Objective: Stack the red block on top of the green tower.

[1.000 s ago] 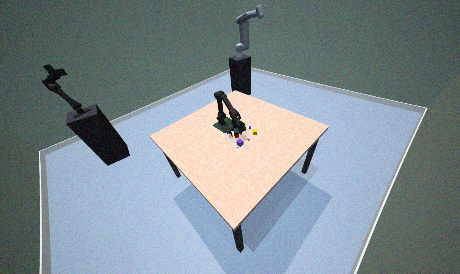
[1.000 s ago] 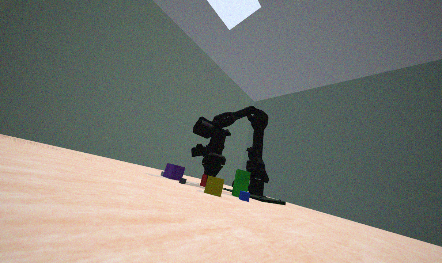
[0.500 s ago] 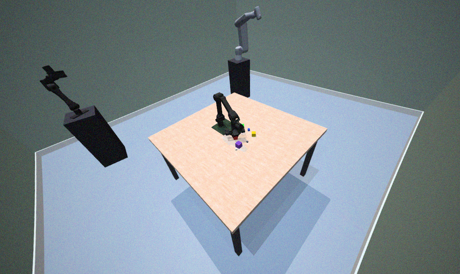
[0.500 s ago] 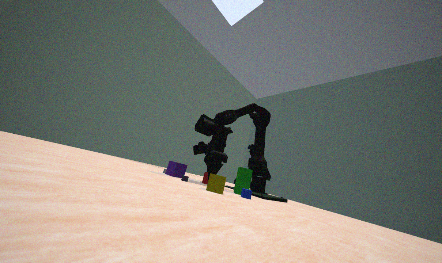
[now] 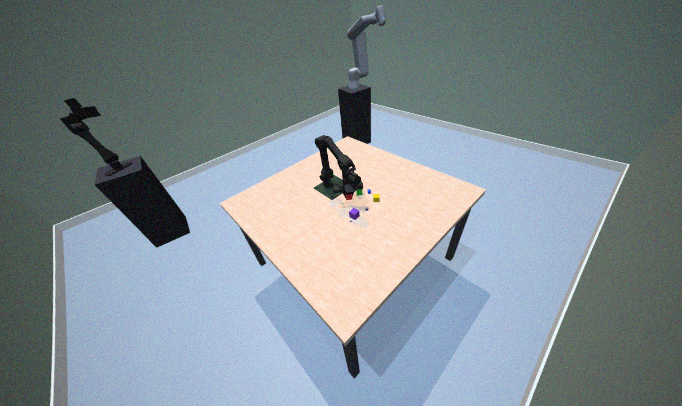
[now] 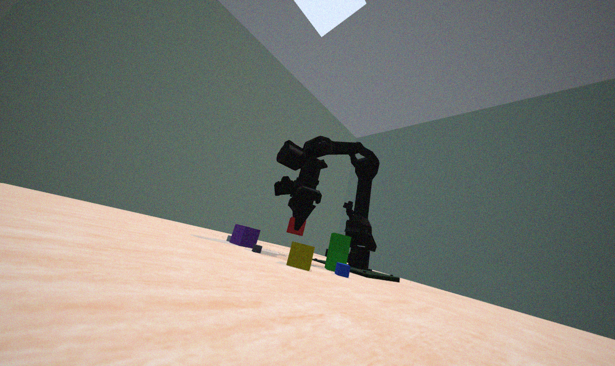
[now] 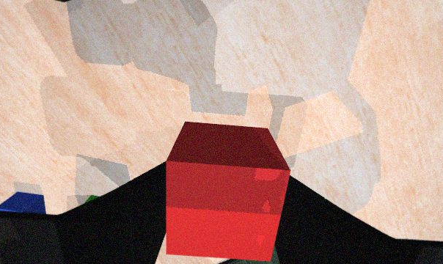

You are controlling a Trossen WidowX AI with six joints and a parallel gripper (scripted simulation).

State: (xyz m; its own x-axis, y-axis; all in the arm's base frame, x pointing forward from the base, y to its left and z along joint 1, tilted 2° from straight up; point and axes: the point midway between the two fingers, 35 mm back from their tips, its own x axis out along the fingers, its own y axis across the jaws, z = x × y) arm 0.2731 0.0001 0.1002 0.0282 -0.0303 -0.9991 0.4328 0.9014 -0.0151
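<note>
The blue cube is 180 mm to the left of my gripper tip, 60 mm below it and 10 mm behind it. Also, from my gripper tip: dark cube 120 mm ahead, 60 mm to the left, 60 mm below; red block 10 mm above; purple cube 110 mm ahead, 40 mm to the right, 40 mm below.
</note>
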